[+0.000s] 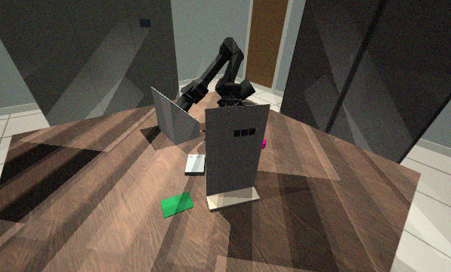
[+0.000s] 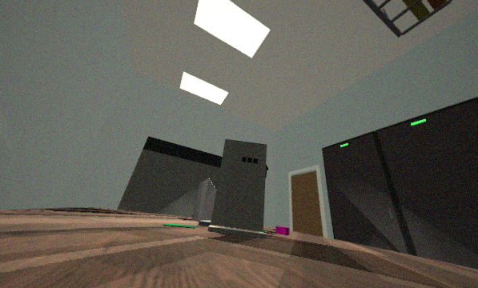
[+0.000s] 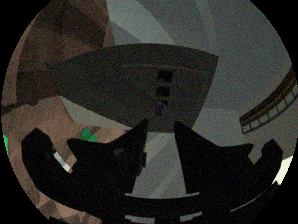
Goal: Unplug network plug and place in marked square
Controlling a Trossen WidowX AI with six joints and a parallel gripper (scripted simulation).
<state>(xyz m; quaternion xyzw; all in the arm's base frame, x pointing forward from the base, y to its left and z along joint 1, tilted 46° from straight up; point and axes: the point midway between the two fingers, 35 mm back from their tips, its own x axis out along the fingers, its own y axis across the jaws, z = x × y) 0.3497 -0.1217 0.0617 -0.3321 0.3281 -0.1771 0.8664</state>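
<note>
Right now the plug is 3 cm ahead of my gripper tip and 2 cm to the right of it. The rest, counted from my gripper tip: grey upright panel (10 cm below, 6 cm ahead, 2 cm to the right); silver plate (24 cm below, 15 cm behind, 3 cm to the right); green square (24 cm below, 17 cm to the left, 14 cm behind).
</note>
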